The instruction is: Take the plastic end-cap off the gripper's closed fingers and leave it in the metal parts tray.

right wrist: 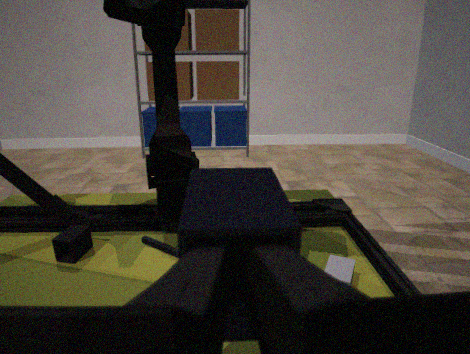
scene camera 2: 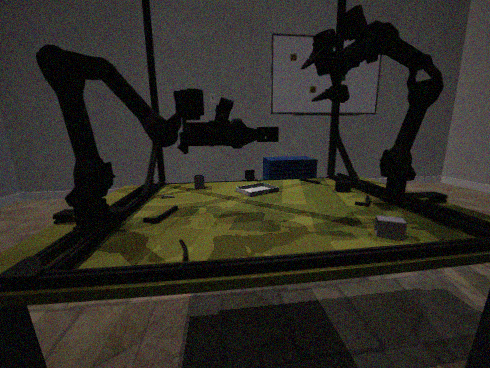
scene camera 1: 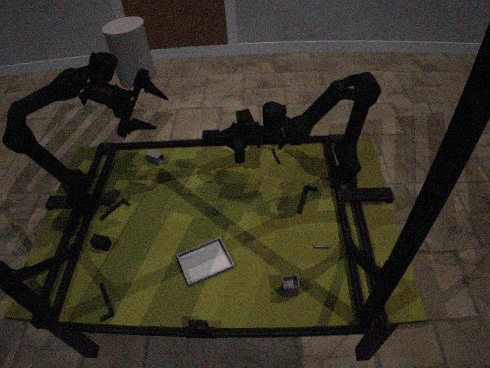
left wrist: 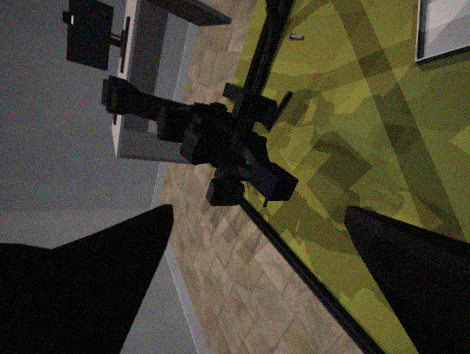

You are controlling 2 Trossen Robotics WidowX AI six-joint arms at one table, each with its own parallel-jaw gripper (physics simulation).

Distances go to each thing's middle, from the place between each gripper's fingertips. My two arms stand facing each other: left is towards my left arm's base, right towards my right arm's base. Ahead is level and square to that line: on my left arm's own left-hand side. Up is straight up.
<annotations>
Now: left hand 270 mm past the metal parts tray (scene camera 1: 210,259), 60 mm to the left of it and 350 mm above it.
My right hand is 29 cm past the metal parts tray, 6 cm to the right of it and 22 cm above it.
</annotations>
